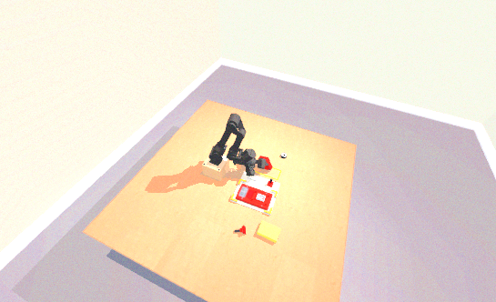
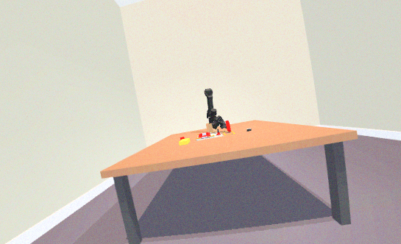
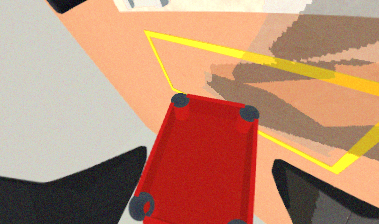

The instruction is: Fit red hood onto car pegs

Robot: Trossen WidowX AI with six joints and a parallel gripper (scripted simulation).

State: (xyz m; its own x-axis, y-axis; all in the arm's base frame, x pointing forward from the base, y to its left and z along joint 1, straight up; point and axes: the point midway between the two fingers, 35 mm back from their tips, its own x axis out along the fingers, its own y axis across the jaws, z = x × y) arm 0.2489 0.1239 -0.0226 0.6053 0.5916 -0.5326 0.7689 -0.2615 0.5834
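Now: the red hood 1 cm ahead of my gripper tip and 1 cm to the left of it. From my gripper tip the other things lie so: black-and-white wheel (9 cm ahead, 17 cm to the left, 5 cm below); then yellow block (19 cm ahead, 38 cm to the right, 4 cm below); then white jig board (4 cm ahead, 19 cm to the right, 4 cm below).
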